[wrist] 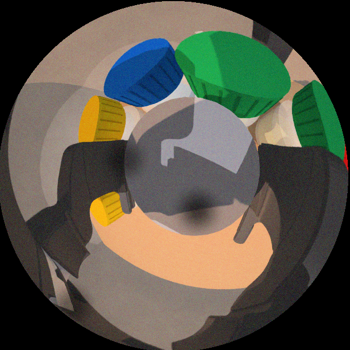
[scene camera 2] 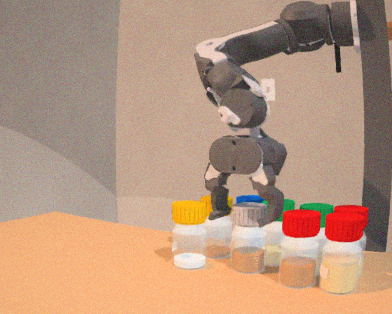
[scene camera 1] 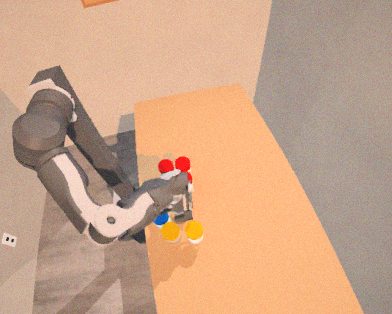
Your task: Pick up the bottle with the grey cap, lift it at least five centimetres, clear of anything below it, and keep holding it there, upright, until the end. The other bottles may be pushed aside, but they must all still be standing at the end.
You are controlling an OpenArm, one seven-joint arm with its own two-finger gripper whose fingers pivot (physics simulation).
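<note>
The grey-capped bottle (scene camera 2: 248,245) (wrist: 192,160) stands upright on the table (scene camera 2: 100,265) (scene camera 1: 240,165). Its cap fills the middle of the wrist view, and brown contents show low in the bottle in scene camera 2. In scene camera 1 I cannot make it out under the arm. My gripper (scene camera 2: 244,216) (wrist: 182,185) (scene camera 1: 187,200) is partly open, pointing down, with one finger on each side of the grey cap at about cap height. In the wrist view the left finger is very near the cap's edge; whether either finger touches it I cannot tell.
Standing close around are two yellow-capped bottles (scene camera 2: 189,212) (scene camera 1: 194,230), a blue-capped one (scene camera 1: 161,219) (wrist: 144,72), two green-capped ones (scene camera 2: 316,212) (wrist: 232,72) and three red-capped ones (scene camera 2: 301,223) (scene camera 1: 182,164). Blue and green stand behind the grey cap in scene camera 2.
</note>
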